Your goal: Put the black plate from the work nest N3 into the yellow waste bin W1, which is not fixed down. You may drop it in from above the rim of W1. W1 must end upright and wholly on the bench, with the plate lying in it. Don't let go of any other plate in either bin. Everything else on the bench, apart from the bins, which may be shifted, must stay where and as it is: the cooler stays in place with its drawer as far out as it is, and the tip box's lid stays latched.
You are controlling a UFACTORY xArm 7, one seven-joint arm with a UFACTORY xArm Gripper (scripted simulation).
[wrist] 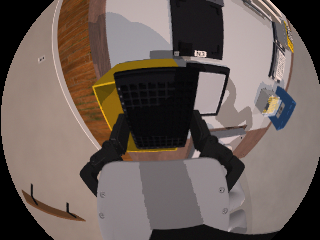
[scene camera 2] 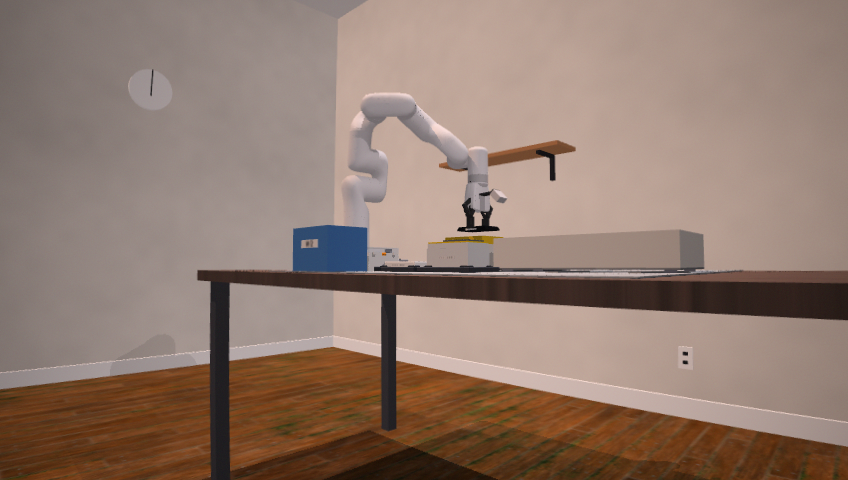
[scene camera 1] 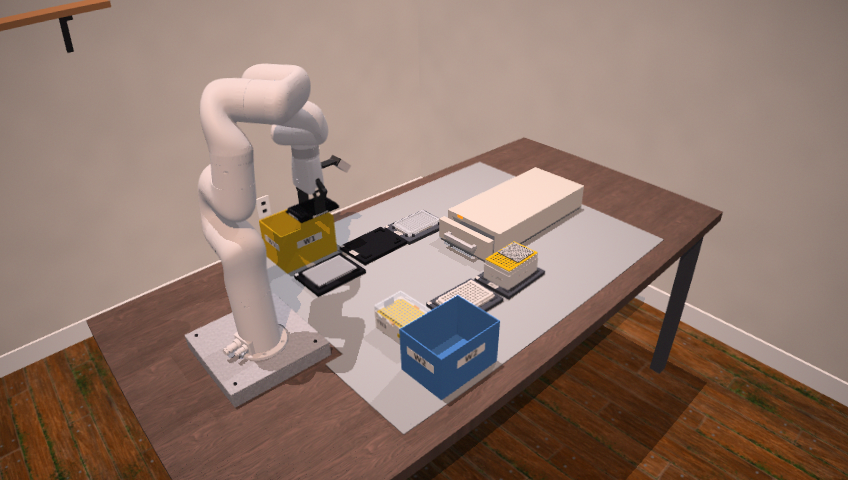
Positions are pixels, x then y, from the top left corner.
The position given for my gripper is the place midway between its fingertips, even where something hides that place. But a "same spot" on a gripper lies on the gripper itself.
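My gripper: visible in scene camera 1, scene camera 2 and the wrist view [158, 119]. Same spot on the gripper: [scene camera 1: 323, 202] and [scene camera 2: 470, 218].
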